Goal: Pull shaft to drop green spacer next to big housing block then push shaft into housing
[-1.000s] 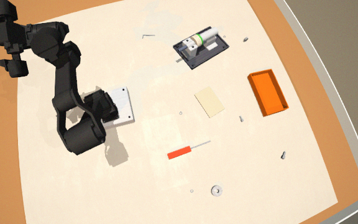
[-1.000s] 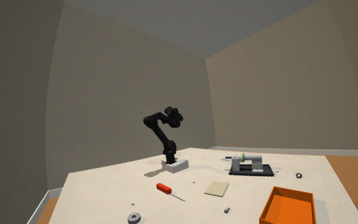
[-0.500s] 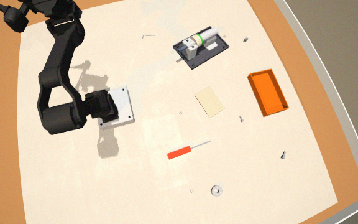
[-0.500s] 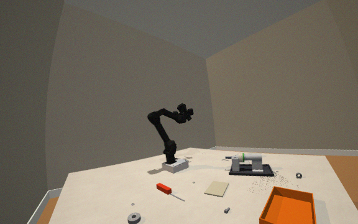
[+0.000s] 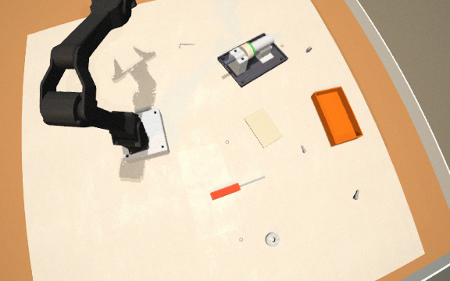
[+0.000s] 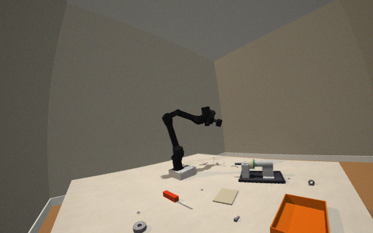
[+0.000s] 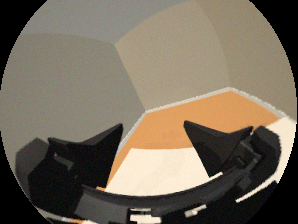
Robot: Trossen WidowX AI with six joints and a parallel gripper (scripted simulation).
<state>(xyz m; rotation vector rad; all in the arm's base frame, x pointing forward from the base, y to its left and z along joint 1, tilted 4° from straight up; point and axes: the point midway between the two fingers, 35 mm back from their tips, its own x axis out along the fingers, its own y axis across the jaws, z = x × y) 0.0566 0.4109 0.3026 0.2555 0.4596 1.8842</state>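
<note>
Now: the cream spacer 390 mm ahead of my gripper tip, 300 mm below it and 230 mm to the right of it. Also, from my gripper tip: grey-blue shaft: 390 mm ahead, 300 mm below, 230 mm to the right; then cream card: 480 mm to the right, 380 mm below, 370 mm ahead; then green spacer: 410 mm ahead, 300 mm below, 220 mm to the right.
</note>
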